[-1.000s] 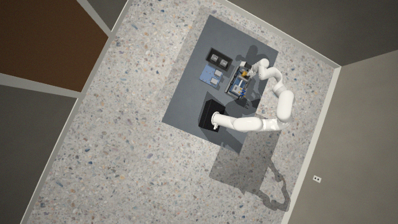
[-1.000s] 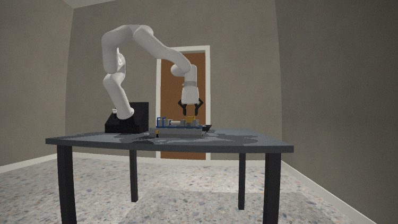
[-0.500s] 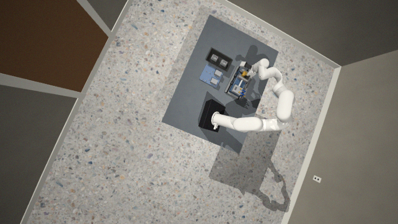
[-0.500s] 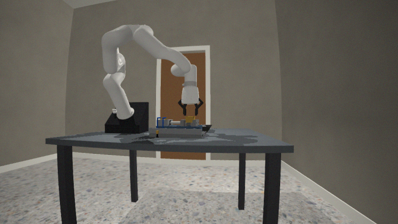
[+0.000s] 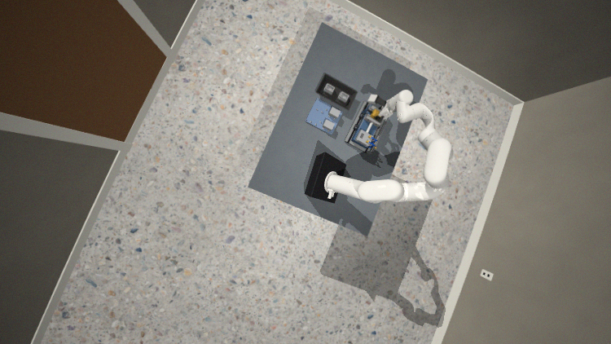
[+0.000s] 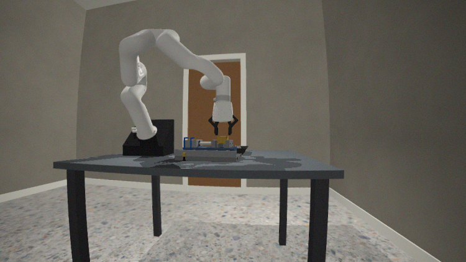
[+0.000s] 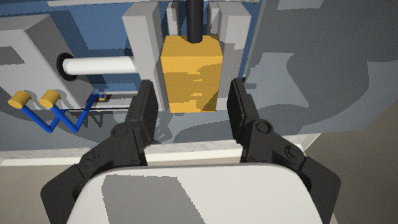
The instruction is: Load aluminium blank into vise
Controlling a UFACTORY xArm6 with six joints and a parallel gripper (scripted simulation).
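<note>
Now: the brass blank 4 cm below my hand. Also, from my hand: vise: 7 cm behind, 2 cm to the left, 10 cm below.
</note>
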